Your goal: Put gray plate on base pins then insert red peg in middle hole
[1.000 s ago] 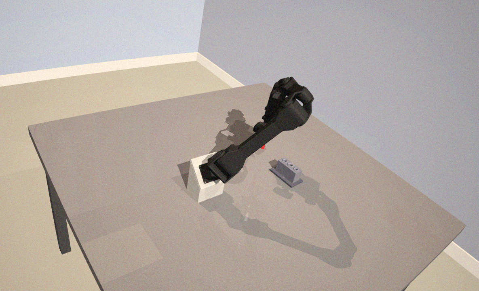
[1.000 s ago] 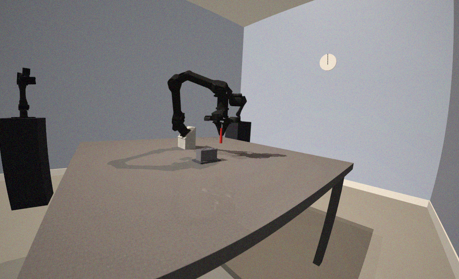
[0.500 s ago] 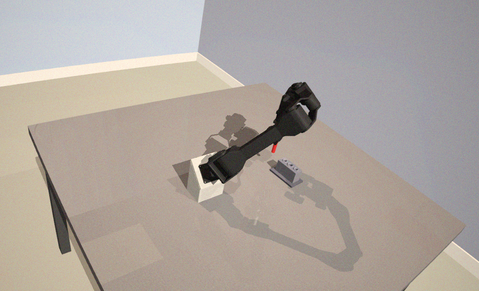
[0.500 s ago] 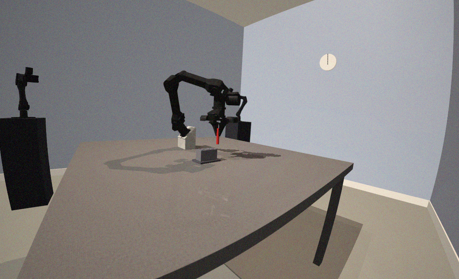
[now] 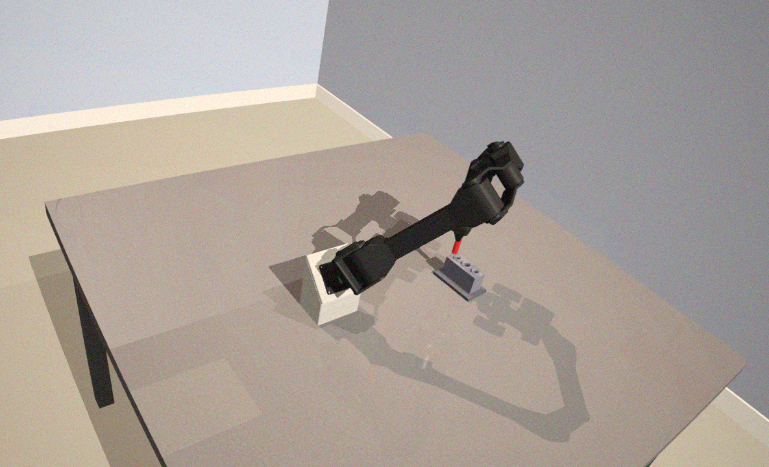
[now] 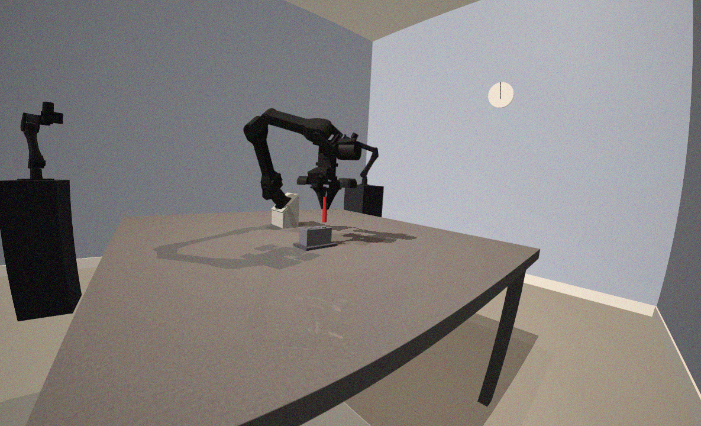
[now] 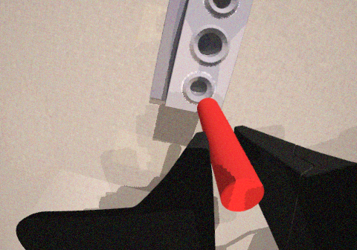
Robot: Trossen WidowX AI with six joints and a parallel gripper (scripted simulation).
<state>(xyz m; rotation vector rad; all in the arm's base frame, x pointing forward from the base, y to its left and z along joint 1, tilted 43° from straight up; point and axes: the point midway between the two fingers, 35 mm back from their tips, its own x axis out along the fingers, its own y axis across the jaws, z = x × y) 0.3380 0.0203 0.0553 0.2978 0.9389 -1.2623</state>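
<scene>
The gray plate is 10 mm ahead of my gripper tip, 40 mm to the right of it and 70 mm below it. From my gripper tip the other things lie so: red peg (right at my gripper tip); dark base (10 mm ahead, 40 mm to the right, 100 mm below).
</scene>
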